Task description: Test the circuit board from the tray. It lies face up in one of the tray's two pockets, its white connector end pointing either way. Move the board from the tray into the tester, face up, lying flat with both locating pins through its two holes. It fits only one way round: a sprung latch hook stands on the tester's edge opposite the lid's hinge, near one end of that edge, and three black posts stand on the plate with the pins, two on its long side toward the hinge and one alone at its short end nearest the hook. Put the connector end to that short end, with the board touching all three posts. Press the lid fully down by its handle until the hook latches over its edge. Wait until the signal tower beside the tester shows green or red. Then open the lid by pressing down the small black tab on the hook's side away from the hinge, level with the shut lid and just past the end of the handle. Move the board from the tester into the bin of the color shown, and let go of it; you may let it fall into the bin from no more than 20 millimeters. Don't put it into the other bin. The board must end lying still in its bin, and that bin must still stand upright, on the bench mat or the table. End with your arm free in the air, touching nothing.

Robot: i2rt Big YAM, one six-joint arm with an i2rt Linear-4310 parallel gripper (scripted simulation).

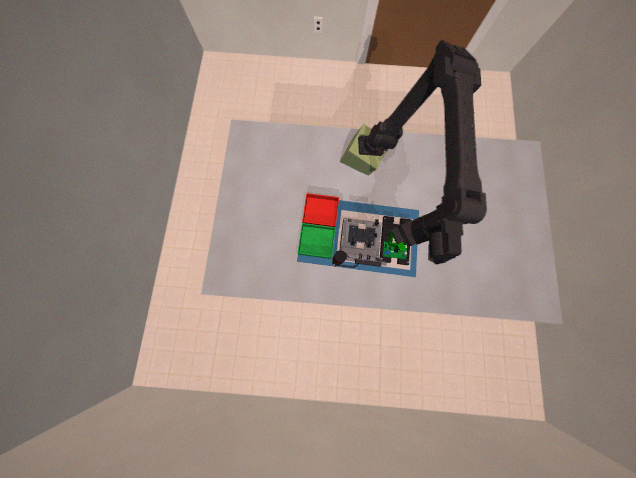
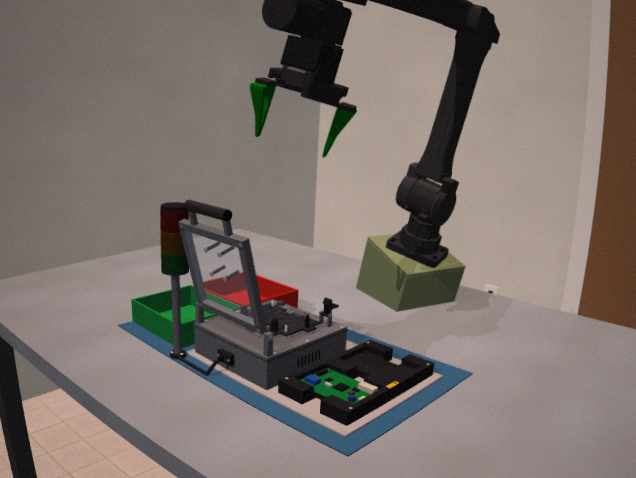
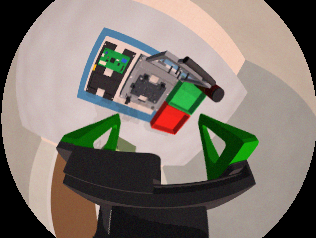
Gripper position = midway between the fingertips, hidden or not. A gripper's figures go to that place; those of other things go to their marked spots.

Labels:
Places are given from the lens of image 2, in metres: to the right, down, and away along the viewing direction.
my gripper (image 2: 290,146): -0.04, -0.13, 0.82
green bin (image 2: 150,312): -0.30, 0.13, 1.05
red bin (image 2: 269,289): -0.10, 0.10, 1.25
grey tester (image 2: 254,376): -0.10, 0.21, 0.88
The marked spots on the green bin and the red bin are 0.29 m apart.

